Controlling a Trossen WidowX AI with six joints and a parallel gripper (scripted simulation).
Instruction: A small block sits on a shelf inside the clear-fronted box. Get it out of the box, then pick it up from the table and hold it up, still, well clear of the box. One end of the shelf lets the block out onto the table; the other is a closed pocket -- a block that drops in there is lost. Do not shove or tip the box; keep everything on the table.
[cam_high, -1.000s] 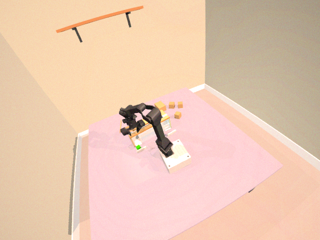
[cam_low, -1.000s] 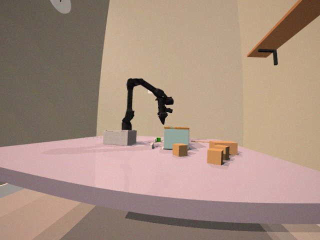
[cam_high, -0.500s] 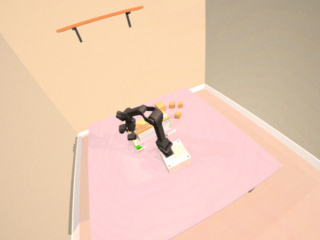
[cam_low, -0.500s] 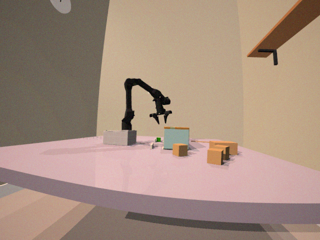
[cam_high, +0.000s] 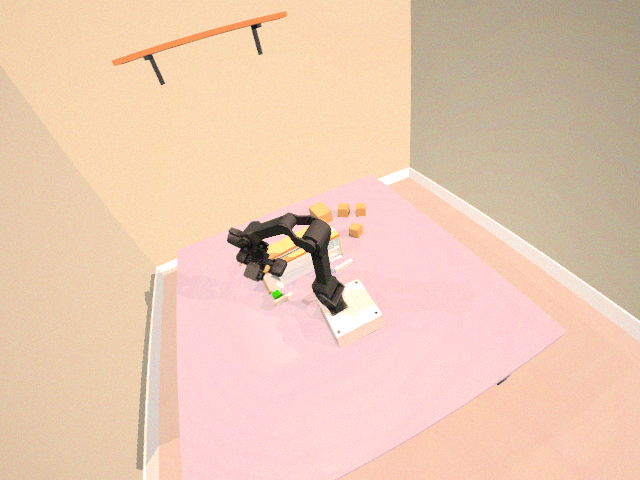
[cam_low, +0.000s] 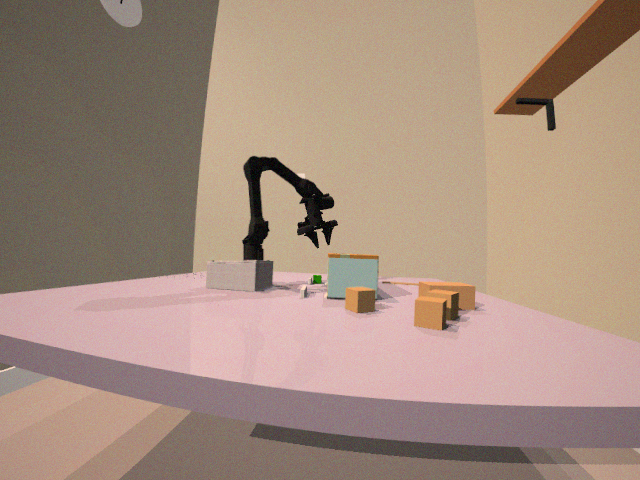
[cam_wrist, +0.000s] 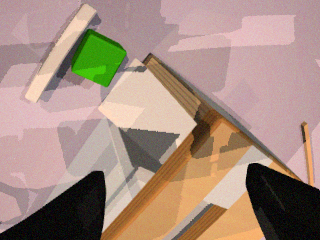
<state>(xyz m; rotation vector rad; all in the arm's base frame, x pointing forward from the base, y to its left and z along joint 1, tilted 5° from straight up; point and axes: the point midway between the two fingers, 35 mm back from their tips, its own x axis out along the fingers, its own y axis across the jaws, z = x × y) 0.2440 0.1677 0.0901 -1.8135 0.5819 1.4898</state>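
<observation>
Right now my gripper tip is 2 cm past the green block and 14 cm above it. Also, from my gripper tip: clear-fronted box 6 cm ahead, 16 cm to the right, 9 cm below; thin orange stick 36 cm ahead, 7 cm to the left, 15 cm below.
</observation>
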